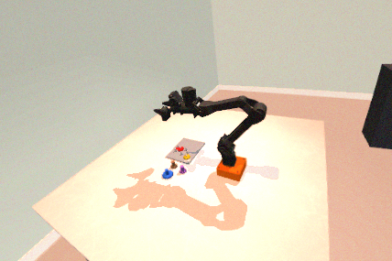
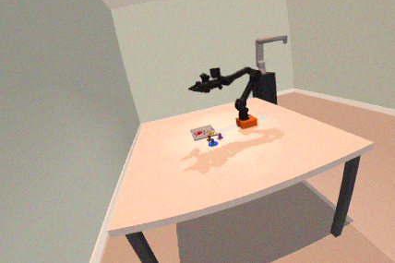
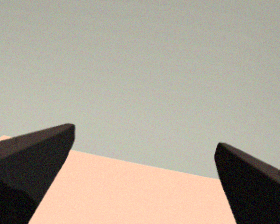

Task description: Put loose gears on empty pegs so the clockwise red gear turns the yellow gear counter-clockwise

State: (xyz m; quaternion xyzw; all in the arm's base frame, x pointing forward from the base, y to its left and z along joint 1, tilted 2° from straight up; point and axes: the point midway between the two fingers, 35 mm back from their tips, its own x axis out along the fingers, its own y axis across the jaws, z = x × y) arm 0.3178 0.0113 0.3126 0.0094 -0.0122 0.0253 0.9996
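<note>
The brown gear is 34 cm below my gripper tip, 5 cm to the left of it and 5 cm behind it. Also, from my gripper tip: red arrow (35 cm below, 8 cm to the right, 1 cm ahead); then yellow gear (34 cm below, 9 cm behind, 3 cm to the right); then red gear (34 cm below, 9 cm to the right, 2 cm behind).
</note>
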